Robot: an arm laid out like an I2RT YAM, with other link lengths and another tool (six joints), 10 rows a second.
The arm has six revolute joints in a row. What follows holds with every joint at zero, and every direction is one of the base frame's.
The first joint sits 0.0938 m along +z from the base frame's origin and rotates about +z.
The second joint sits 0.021 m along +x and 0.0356 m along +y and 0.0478 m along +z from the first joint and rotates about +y.
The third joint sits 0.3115 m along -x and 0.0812 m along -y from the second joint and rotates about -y.
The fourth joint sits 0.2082 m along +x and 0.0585 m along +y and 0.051 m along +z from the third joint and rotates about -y.
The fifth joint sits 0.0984 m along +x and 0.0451 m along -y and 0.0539 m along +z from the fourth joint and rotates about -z.
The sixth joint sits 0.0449 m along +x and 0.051 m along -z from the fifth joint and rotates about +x.
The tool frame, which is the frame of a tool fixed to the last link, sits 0.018 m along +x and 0.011 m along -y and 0.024 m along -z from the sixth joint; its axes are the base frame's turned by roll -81.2, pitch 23.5 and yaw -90 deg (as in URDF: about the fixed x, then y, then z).
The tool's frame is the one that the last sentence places.
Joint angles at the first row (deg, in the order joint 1, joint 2, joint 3, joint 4, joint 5, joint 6):
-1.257 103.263 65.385 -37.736 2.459 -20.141
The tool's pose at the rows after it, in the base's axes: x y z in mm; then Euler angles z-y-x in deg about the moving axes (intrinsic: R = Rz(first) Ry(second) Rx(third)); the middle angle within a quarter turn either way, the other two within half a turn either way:
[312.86, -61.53, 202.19, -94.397, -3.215, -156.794]
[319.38, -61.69, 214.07, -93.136, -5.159, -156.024]
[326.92, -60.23, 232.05, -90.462, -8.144, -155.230]
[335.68, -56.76, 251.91, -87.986, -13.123, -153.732]
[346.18, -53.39, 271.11, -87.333, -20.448, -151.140]
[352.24, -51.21, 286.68, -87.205, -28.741, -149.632]
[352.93, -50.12, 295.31, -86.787, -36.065, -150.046]
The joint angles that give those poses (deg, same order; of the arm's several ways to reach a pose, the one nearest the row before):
-1.126 103.264 66.477 -38.981 3.924 -21.125
-0.732 103.175 69.428 -41.233 5.606 -22.523
0.120 102.848 73.494 -44.599 7.989 -25.190
1.607 102.476 77.407 -46.939 12.382 -27.899
3.333 102.344 80.574 -47.156 19.398 -30.130
4.864 102.214 82.391 -46.874 27.397 -32.774
5.979 102.105 82.697 -46.698 34.458 -35.200

